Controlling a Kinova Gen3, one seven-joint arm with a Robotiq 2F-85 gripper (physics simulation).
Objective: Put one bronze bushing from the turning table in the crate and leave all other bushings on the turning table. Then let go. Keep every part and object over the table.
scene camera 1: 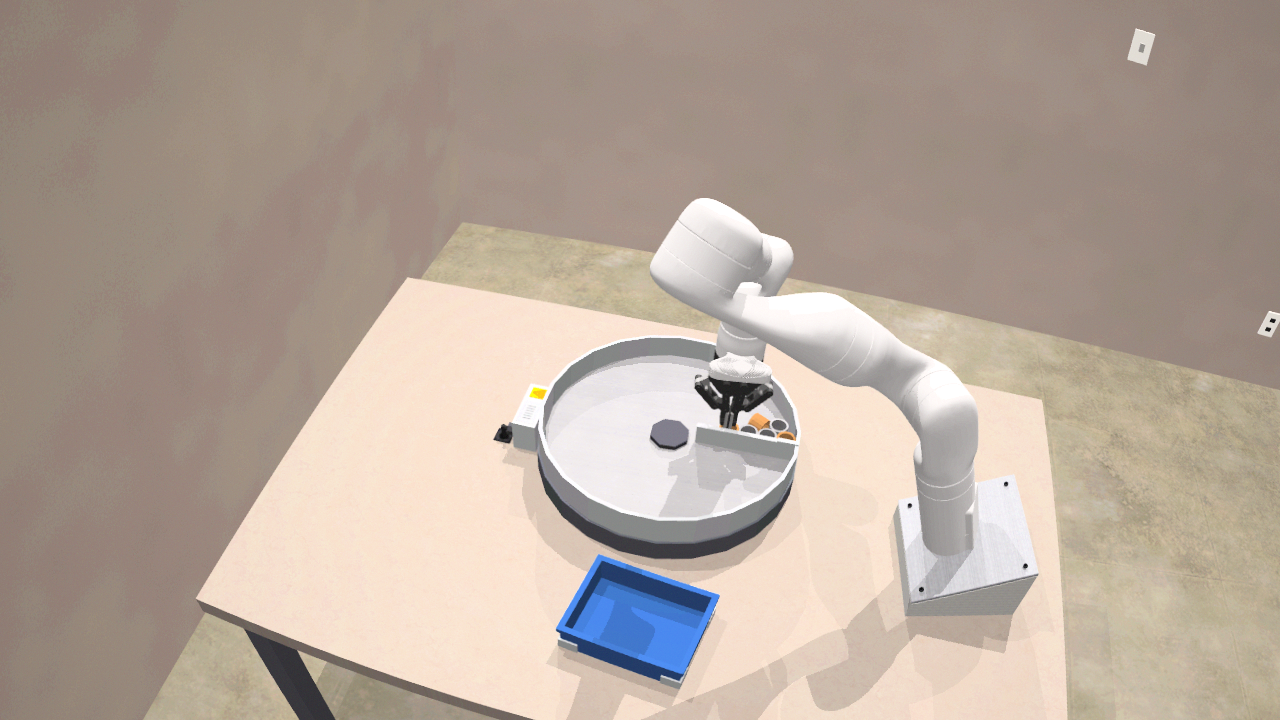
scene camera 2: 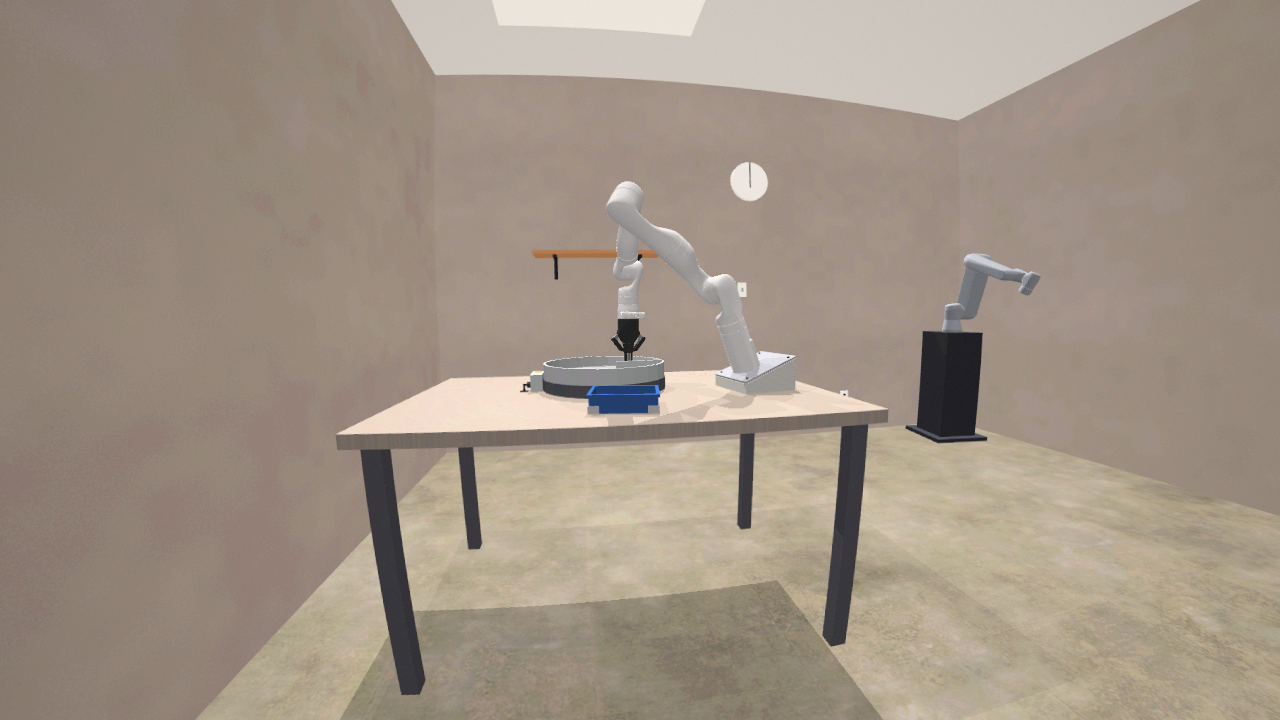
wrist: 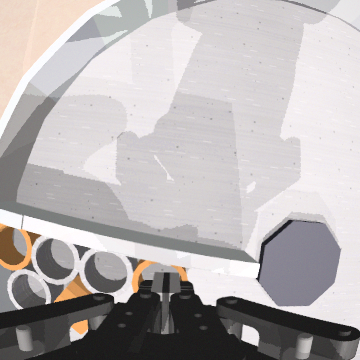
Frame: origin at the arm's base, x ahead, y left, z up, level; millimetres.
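Seen in the pictures: gripper, fingertip midpoint: [scene camera 1: 726, 425] [scene camera 2: 628, 363] [wrist: 166, 288]; arm's base, link origin: [scene camera 1: 949, 532] [scene camera 2: 745, 367].
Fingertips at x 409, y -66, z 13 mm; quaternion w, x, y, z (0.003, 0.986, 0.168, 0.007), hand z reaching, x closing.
Pixels of each thing's top centre, then the offset from my fingertips to it. "pt": a spot on its surface instead.
- second bronze bushing, top centre: [wrist: 72, 312] [scene camera 1: 760, 418] 4 mm up, 45 mm back, 35 mm right
- blue crate, top centre: [scene camera 1: 639, 612] [scene camera 2: 624, 389] 31 mm down, 9 mm back, 375 mm left
- dark hub, top centre: [wrist: 302, 265] [scene camera 1: 669, 432] 20 mm down, 84 mm ahead, 35 mm left
- control box, surface spot: [scene camera 1: 528, 420] pt 22 mm down, 303 mm ahead, 110 mm left
My gripper [scene camera 1: 729, 423] [scene camera 2: 628, 356] [wrist: 166, 288] is shut with nothing between its fingers. It points down, its tips at or just above a bronze bushing [wrist: 142, 270] standing upright by the inner end of the divider; the exact gap is unclear. A second bronze bushing [scene camera 1: 759, 420] [wrist: 75, 291] lies on its side, partly hidden by the gripper in the wrist view. A third [scene camera 1: 786, 436] [wrist: 7, 246] stands by the outer wall. Several grey bushings [scene camera 1: 778, 425] [wrist: 79, 265] stand among them on the turning table [scene camera 1: 608, 479] [scene camera 2: 572, 377] [wrist: 325, 100]. The blue crate [scene camera 1: 617, 656] [scene camera 2: 623, 404] shows no bushing.
A low divider wall [scene camera 1: 742, 442] [wrist: 125, 246] runs beside the bushings. A dark hub [scene camera 1: 669, 433] [wrist: 300, 262] sits at the turning table's centre. A raised rim surrounds the turning table. A control box [scene camera 1: 528, 420] stands at its left. The crate stands in front.
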